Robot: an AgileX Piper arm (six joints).
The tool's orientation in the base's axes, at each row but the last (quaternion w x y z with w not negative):
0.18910 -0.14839 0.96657 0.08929
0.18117 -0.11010 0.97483 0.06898
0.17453 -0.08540 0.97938 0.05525
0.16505 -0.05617 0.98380 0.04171
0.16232 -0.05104 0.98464 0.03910
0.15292 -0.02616 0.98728 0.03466
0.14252 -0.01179 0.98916 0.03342
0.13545 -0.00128 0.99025 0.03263
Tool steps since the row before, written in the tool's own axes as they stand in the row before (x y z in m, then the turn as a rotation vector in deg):
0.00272 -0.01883 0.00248 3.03 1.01 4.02
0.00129 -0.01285 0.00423 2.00 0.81 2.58
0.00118 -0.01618 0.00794 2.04 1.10 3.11
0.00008 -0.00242 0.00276 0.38 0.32 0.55
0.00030 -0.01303 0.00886 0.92 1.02 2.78
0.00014 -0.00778 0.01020 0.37 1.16 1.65
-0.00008 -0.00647 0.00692 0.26 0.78 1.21
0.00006 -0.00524 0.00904 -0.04 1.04 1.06
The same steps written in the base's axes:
0.00447 -0.01782 -0.00552 -1.64 1.10 -4.74
0.00334 -0.01192 -0.00560 -1.14 0.85 -3.05
0.00457 -0.01492 -0.00909 -1.06 1.20 -3.53
0.00111 -0.00213 -0.00278 -0.22 0.34 -0.62
0.00399 -0.01212 -0.00925 -0.10 1.19 -2.86
0.00341 -0.00698 -0.01021 0.07 1.27 -1.61
0.00223 -0.00597 -0.00701 0.07 0.86 -1.18
0.00243 -0.00464 -0.00904 0.31 1.11 -0.94

